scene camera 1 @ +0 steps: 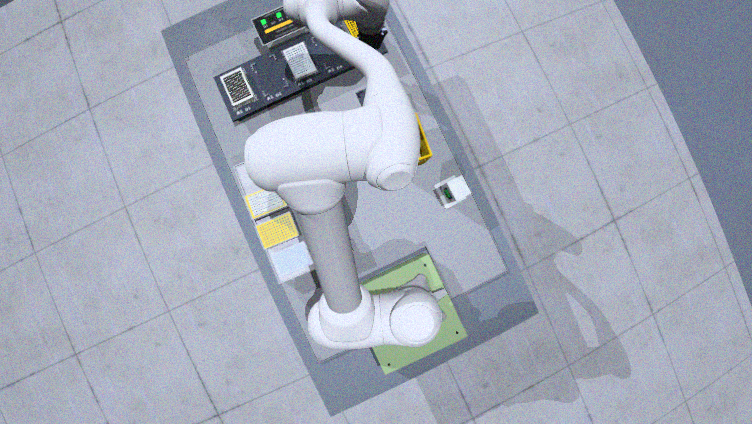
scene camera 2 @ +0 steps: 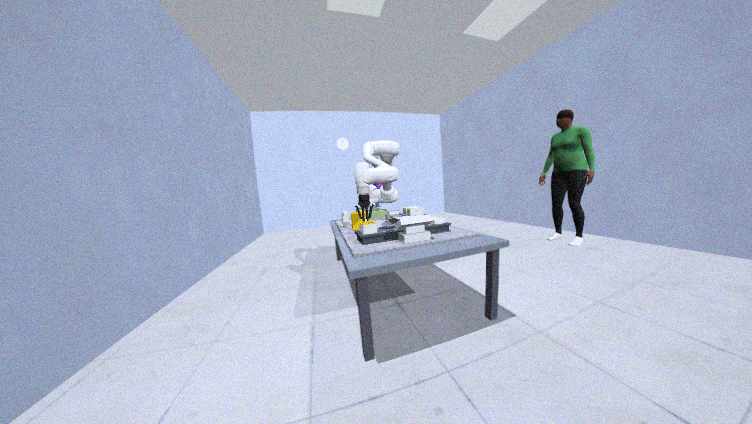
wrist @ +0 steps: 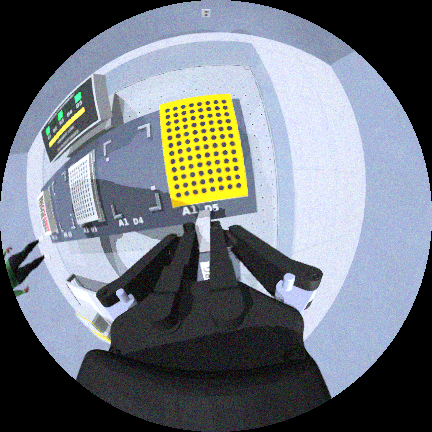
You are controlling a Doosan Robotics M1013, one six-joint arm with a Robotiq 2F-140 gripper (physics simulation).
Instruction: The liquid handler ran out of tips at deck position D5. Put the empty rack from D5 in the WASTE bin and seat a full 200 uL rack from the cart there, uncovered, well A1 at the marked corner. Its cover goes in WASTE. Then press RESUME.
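Frame: origin at the arm's base, x left, y ahead, z down, level; millimetres.
Seen in the pictures: gripper, between the fingertips: (wrist: pixel 205 219); arm's base, origin of its link: (scene camera 2: pixel 369 209).
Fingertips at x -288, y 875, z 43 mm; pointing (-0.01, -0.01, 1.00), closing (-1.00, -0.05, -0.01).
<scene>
Pixels of each thing's top centre, then the offset from my fingertips to it. "spot": a spot on its surface instead. Level surfaces: height alone.
- yellow rack with dark holes, centre of its top: (wrist: pixel 200 142) (scene camera 1: pixel 360 27) (scene camera 2: pixel 367 222) dx -14, dy +98, dz -60 mm
- yellow bin, centre of its top: (scene camera 1: pixel 408 139) (scene camera 2: pixel 358 212) dx +32, dy -355, dz -79 mm
- white box with a green part, a spot on its surface: (scene camera 1: pixel 447 193) spot: dx -10, dy -583, dz -38 mm
- dark deck, height of its surface: dz +0 mm
- grey-white rack, centre of its top: (wrist: pixel 79 191) (scene camera 1: pixel 299 60) dx +234, dy +105, dz -14 mm
- white-rimmed rack, centre of its top: (wrist: pixel 42 214) (scene camera 1: pixel 236 86) (scene camera 2: pixel 435 218) dx +481, dy +113, dz -31 mm
- status screen, a spot on its surface: (wrist: pixel 75 117) spot: dx +185, dy +232, dz -61 mm
A yellow rack with dark holes (wrist: pixel 204 149) (scene camera 1: pixel 351 27) (scene camera 2: pixel 367 224) stands at D5, beside the "A1 D5" label. Its corner brackets are hidden, so exact seating cannot be told. My gripper (wrist: pixel 205 219) (scene camera 2: pixel 364 217) is shut and empty, with its tips close to the rack's label-side edge; contact cannot be told. In scene camera 1 the arm hides most of it. A yellow bin (scene camera 1: pixel 424 139) (scene camera 2: pixel 355 221) is partly hidden. Racks with yellow (scene camera 1: pixel 265 203) (scene camera 1: pixel 277 230) and a pale blue-topped one (scene camera 1: pixel 291 260) stand at the left. A white box with a green part (scene camera 1: pixel 447 193) stands at the right.
The dark deck (scene camera 1: pixel 271 79) (wrist: pixel 127 182) bears a grey-white rack (scene camera 1: pixel 299 60) (wrist: pixel 82 190) at D3 and a white-rimmed rack (scene camera 1: pixel 236 86) (wrist: pixel 46 212) at D1. A status screen (scene camera 1: pixel 276 25) (wrist: pixel 75 117) stands behind the deck. A person in green (scene camera 2: pixel 570 150) stands beyond the table.
</scene>
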